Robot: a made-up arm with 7 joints. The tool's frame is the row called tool. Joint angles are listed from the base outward. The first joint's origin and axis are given. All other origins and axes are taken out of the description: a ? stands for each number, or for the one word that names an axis. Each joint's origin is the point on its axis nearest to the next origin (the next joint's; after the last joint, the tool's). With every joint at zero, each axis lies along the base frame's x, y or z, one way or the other. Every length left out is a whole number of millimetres.
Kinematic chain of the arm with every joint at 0, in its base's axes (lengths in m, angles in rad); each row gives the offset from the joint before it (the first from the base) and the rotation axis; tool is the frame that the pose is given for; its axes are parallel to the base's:
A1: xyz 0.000 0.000 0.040 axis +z
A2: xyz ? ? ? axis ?
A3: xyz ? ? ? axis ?
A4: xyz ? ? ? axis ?
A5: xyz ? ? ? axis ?
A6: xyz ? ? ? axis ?
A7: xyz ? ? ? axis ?
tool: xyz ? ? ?
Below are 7 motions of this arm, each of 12 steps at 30 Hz.
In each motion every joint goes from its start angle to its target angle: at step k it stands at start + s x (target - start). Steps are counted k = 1, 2, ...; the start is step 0. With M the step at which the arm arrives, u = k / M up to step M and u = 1 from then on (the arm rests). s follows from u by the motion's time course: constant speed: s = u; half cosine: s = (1 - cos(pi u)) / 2; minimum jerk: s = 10 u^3 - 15 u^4 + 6 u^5.
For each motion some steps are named. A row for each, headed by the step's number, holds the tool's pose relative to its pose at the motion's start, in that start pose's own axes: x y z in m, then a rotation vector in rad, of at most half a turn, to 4 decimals.
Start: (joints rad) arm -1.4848 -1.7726 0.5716 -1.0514 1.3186 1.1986 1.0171
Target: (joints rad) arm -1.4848 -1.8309 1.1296 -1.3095 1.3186 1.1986 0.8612
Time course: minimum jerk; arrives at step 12
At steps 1, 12:
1: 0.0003 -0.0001 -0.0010 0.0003 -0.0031 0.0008
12: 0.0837 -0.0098 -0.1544 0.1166 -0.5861 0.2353

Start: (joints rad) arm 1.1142 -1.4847 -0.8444 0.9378 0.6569 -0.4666 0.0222
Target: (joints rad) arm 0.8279 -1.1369 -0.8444 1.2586 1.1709 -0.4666 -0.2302
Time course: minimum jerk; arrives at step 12
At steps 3, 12:
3: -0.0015 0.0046 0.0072 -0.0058 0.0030 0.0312
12: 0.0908 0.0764 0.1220 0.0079 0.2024 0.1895

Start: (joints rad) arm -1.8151 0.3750 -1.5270 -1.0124 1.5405 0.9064 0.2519
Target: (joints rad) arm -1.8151 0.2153 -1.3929 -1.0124 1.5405 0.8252 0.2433
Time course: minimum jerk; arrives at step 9
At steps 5, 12:
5: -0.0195 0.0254 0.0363 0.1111 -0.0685 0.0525
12: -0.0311 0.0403 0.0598 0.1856 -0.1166 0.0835

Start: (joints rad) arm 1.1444 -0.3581 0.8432 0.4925 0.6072 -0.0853 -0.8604
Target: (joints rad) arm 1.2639 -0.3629 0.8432 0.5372 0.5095 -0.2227 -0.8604
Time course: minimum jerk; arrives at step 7
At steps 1, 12:
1: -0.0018 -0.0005 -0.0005 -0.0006 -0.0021 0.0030
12: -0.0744 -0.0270 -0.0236 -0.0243 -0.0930 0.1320

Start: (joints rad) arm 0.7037 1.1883 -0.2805 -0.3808 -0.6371 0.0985 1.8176
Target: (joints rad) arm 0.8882 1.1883 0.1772 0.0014 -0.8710 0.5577 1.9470
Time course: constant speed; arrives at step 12
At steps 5, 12:
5: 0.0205 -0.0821 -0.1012 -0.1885 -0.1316 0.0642
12: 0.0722 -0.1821 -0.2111 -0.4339 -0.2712 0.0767

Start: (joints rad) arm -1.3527 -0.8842 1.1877 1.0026 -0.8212 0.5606 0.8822
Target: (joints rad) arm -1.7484 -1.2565 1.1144 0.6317 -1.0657 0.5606 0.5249
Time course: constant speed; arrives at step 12
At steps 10, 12:
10: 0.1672 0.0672 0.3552 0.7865 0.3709 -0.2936
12: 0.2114 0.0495 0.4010 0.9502 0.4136 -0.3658

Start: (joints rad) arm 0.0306 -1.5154 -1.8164 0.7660 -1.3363 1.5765 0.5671
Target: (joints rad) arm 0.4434 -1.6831 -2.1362 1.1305 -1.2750 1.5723 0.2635
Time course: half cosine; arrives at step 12
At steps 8, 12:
8: 0.1453 0.2433 0.0120 0.3225 -0.3375 -0.5459
12: 0.2134 0.3092 0.0342 0.4321 -0.4692 -0.7192

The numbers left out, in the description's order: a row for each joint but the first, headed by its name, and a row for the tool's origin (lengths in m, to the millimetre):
A2: xyz -0.010 -0.100 0.000, axis -x
A3: xyz 0.000 0.080 -0.270, axis +z
A4: xyz -0.100 0.330 0.000, axis -x
A5: xyz 0.000 -0.330 0.150, axis +z
A6: xyz -0.160 -0.160 0.000, axis +y
A7: xyz -0.250 0.000 0.090, axis -x
tool: xyz 0.000 0.380 0.020

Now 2 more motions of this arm.
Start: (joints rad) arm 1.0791 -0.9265 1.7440 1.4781 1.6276 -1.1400 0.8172
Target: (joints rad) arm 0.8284 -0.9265 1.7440 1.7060 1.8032 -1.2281 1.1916
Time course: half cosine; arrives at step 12
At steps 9, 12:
9: 0.1167 -0.0512 -0.1344 -0.0859 0.2275 0.1696
12: 0.1315 -0.0563 -0.1618 -0.0972 0.2641 0.2008

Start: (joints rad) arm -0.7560 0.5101 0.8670 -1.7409 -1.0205 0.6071 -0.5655
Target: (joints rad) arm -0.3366 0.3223 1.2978 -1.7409 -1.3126 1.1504 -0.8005
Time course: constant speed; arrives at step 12
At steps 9, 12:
9: 0.2782 0.2128 0.0424 -0.1525 0.1784 -0.7911
12: 0.3761 0.2261 0.0379 -0.1799 0.1397 -1.0639

